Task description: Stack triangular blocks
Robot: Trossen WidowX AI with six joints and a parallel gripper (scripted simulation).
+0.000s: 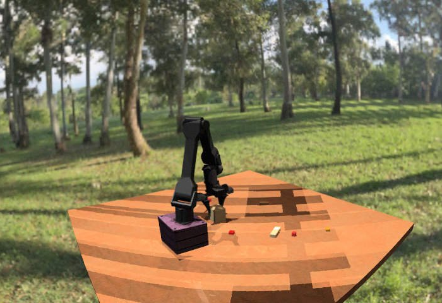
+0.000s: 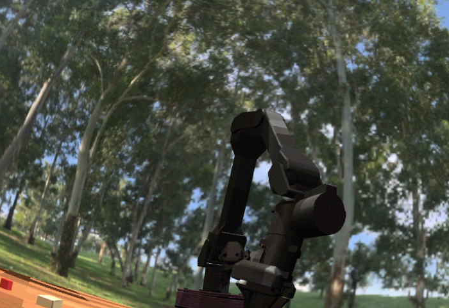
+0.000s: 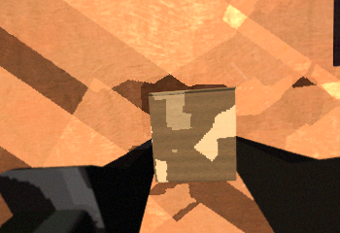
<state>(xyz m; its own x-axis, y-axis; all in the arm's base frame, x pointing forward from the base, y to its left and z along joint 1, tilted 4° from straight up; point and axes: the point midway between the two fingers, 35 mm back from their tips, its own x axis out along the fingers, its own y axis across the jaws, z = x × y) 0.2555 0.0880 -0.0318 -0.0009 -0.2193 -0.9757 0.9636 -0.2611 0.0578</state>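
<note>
The triangular block lies 1 cm to the left of my gripper tip and 1 cm above it. Also, from my gripper tip: cream bar (4 cm ahead, 31 cm to the right, 3 cm below); flat dark piece (28 cm ahead, 7 cm to the right, 4 cm below); orange cube (18 cm ahead, 50 cm to the right, 3 cm below).
</note>
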